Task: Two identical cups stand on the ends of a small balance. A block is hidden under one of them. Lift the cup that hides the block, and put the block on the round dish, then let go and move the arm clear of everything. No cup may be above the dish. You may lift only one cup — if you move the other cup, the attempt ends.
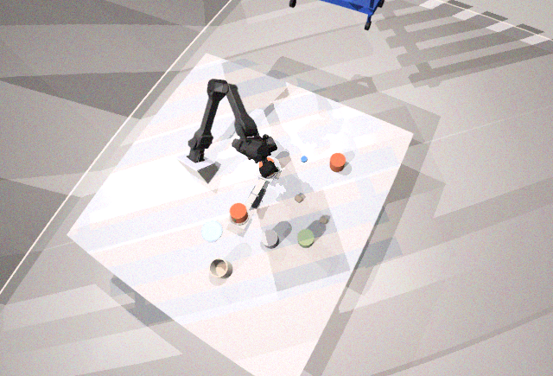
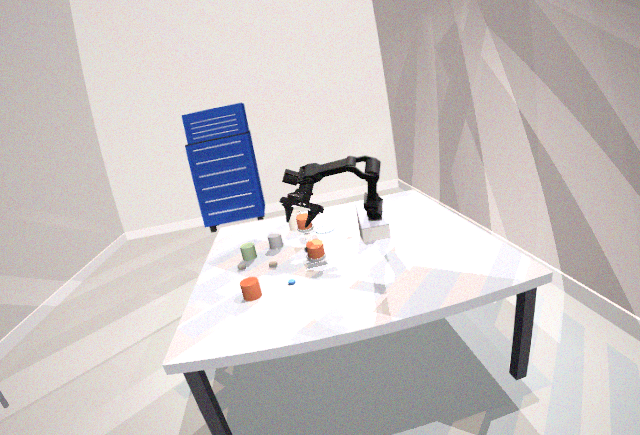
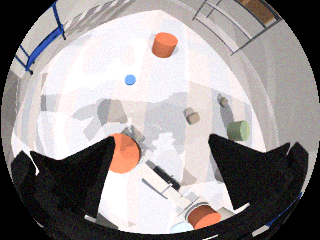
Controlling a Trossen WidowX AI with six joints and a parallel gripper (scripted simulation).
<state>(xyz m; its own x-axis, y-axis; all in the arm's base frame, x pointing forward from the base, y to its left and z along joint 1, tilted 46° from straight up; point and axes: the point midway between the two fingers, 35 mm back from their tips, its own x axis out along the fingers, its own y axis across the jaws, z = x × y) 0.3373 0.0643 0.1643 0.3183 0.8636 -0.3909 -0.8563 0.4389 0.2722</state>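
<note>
The pale teal block is 140 mm below my gripper tip and 60 mm behind it. Also, from my gripper tip: small blue disc: 180 mm below, 150 mm to the left, 40 mm ahead; then orange cup: 270 mm to the right, 70 mm below; then balance beam: 150 mm below, 130 mm to the right, 30 mm behind.
</note>
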